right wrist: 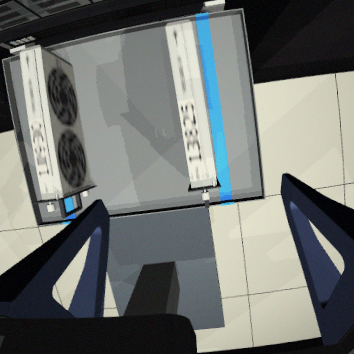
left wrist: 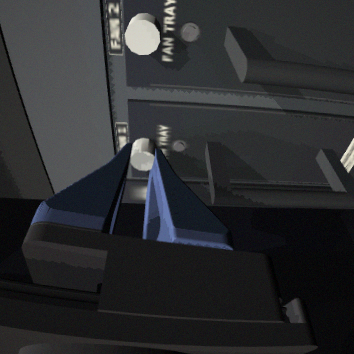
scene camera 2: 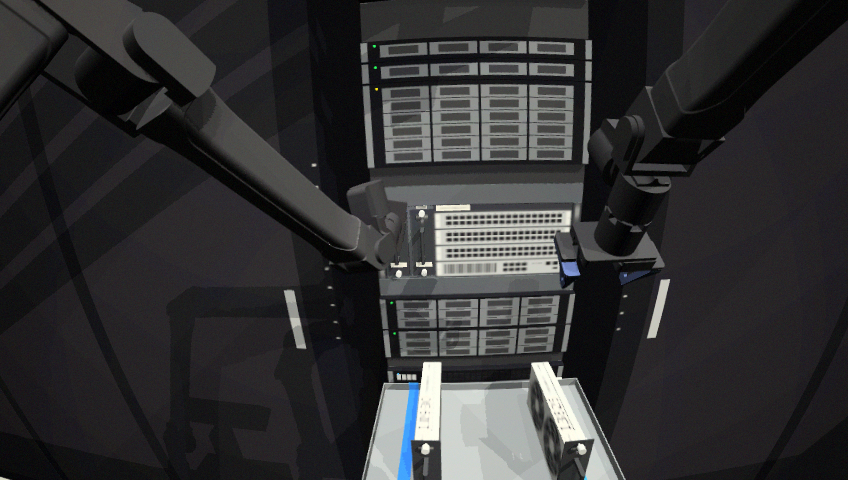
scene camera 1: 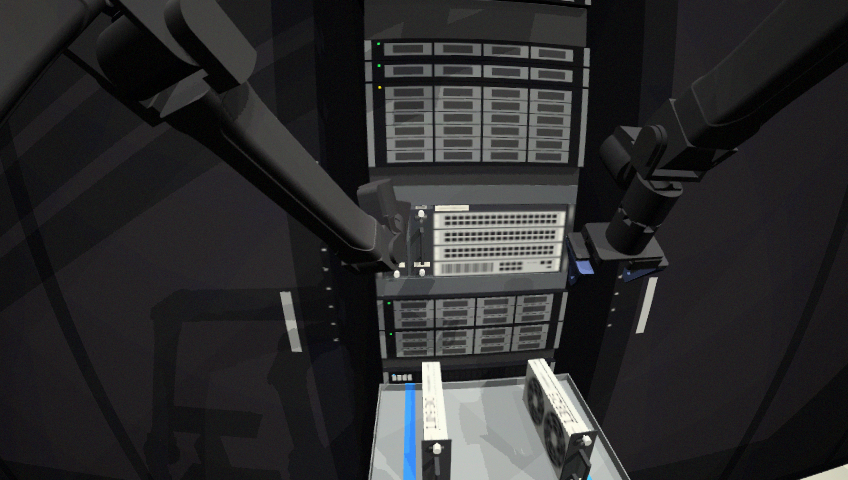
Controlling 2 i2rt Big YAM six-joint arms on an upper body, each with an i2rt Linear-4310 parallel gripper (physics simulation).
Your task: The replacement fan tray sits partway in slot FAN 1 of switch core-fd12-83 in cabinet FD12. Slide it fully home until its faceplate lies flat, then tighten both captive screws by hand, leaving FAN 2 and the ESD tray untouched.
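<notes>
My left gripper (left wrist: pixel 141 154) is shut on the white upper captive screw (left wrist: pixel 143 157) of the dark FAN 1 tray (left wrist: pixel 265 152); its fingertips are hidden in both scene views. The lower FAN 1 screw (scene camera 1: pixel 396 274) (scene camera 2: pixel 398 273) shows below my left wrist. The FAN 1 faceplate looks nearly level with its surround; I cannot tell whether it lies fully flat. FAN 2 (scene camera 1: pixel 427 243) (scene camera 2: pixel 429 240) (left wrist: pixel 290 25) sits beside it, with its upper screw (left wrist: pixel 142 34) apart from my fingers. My right gripper (scene camera 1: pixel 607 276) (scene camera 2: pixel 599 278) (right wrist: pixel 190 194) is open and empty in front of the cabinet's right side.
The grey ESD tray (scene camera 1: pixel 487 395) (scene camera 2: pixel 484 404) (right wrist: pixel 107 180) stands below, holding two fan units (scene camera 1: pixel 432 398) (scene camera 1: pixel 556 410) and blue strips. White port modules (scene camera 1: pixel 498 242) (scene camera 2: pixel 502 243) fill the switch right of FAN 2. Drive units sit above and below the switch.
</notes>
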